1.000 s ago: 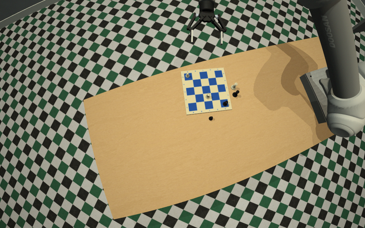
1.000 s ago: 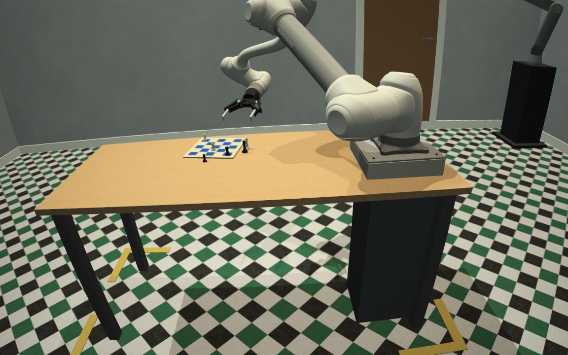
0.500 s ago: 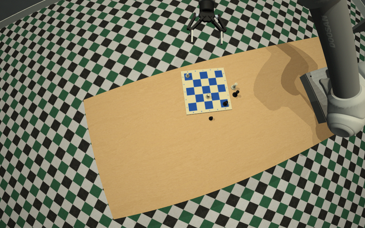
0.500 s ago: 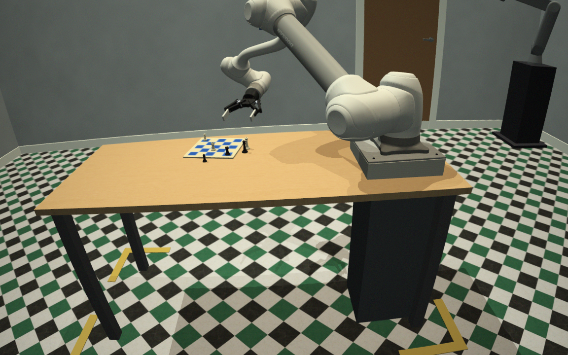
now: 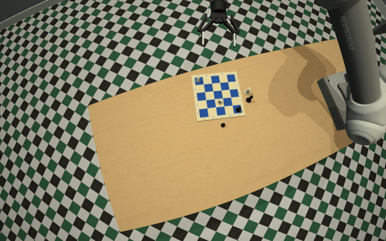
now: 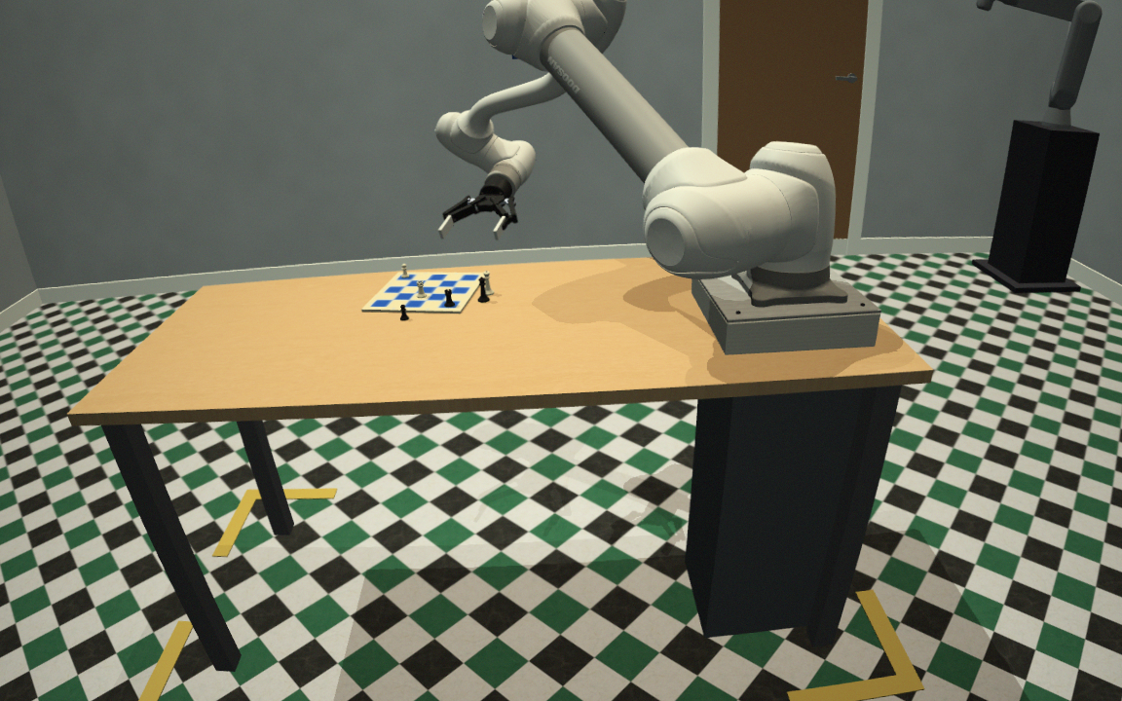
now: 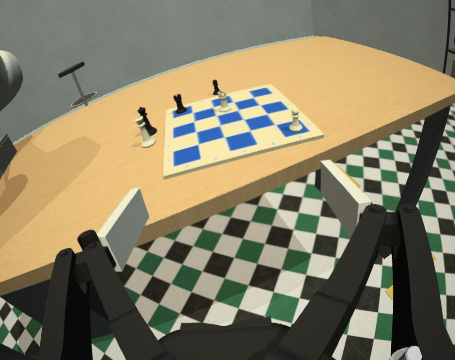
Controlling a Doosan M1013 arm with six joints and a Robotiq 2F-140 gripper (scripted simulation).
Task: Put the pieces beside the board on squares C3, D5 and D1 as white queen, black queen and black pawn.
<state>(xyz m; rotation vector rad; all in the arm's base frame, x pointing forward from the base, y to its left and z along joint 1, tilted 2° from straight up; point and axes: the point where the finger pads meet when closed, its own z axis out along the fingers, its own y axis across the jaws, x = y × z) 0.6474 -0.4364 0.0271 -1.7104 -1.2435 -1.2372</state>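
Right now the white queen is 25 cm to the left of my hand, 6 cm behind it and 4 cm below it. From my hand the other things lie so: cream board: 23 cm to the left, 7 cm ahead, 6 cm below; then black queen: 29 cm to the left, 6 cm behind, 4 cm below; then black pawn: 36 cm to the left, 10 cm ahead, 5 cm below.
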